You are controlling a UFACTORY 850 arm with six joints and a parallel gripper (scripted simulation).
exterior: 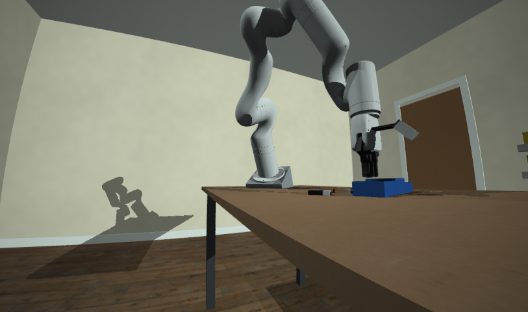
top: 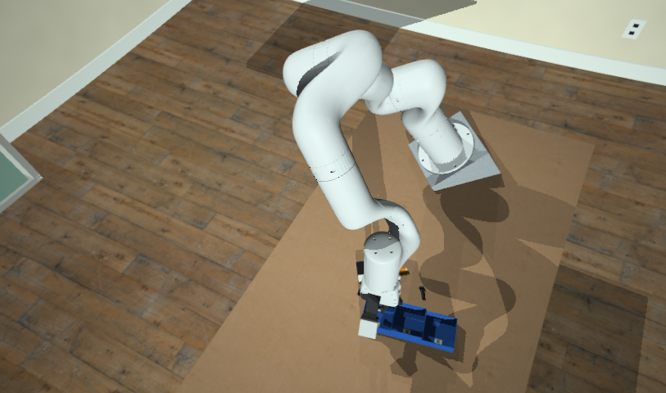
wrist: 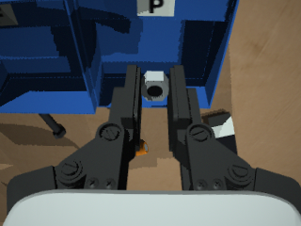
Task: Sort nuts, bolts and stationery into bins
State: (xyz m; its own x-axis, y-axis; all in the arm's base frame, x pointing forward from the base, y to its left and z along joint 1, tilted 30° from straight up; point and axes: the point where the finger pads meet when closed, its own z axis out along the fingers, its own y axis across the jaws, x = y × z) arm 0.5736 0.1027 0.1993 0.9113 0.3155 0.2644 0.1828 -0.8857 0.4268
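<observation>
The black bolt is 12 cm behind my hand, 8 cm to the left of it and 7 cm below it. From my hand the other things lie so: black-and-white block: 10 cm to the right, 9 cm behind, 7 cm below; blue bin: 8 cm to the left, 5 cm below, 1 cm behind; nut: 2 cm below.
</observation>
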